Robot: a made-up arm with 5 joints.
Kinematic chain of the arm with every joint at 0, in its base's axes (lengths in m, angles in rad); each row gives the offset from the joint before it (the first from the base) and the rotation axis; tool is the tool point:
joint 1: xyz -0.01 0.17 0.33 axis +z
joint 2: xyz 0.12 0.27 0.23 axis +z
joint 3: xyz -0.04 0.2 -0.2 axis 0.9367 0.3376 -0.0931
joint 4: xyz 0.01 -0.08 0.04 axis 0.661 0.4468 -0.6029
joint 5: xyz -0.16 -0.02 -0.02 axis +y
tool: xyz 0 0.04 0
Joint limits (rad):
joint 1: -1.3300..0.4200
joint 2: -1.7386..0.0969
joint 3: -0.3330..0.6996
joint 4: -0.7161..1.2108
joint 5: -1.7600..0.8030
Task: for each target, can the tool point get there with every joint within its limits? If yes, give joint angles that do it. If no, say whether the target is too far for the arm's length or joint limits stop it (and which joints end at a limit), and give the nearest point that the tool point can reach.
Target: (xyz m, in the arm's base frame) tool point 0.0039 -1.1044 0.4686
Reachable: no: too far | nearest point 0.4344 -0.1169 0.4874 | short by 1.077 m
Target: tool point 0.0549 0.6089 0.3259
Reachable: yes | joints -0.1205 -0.5607 0.3404 -0.5251 0.0459
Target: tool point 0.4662 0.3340 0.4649
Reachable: yes | joints -0.9583 -0.8322 0.4751 0.7433 -1.1074
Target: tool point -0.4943 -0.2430 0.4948
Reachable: no: joint limits stop it (at a limit: joint 1, joint 2, joint 3, joint 4) | nearest point -0.1754 0.4285 0.3745 | short by 0.753 m
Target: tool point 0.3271 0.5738 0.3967
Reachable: yes | joints -0.4418 -0.9383 0.2966 0.1635 -0.9920
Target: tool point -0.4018 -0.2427 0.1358
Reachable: no: joint limits stop it (at a limit: joint 1, joint 2, joint 4) | nearest point -0.1966 0.4389 0.3120 | short by 0.733 m
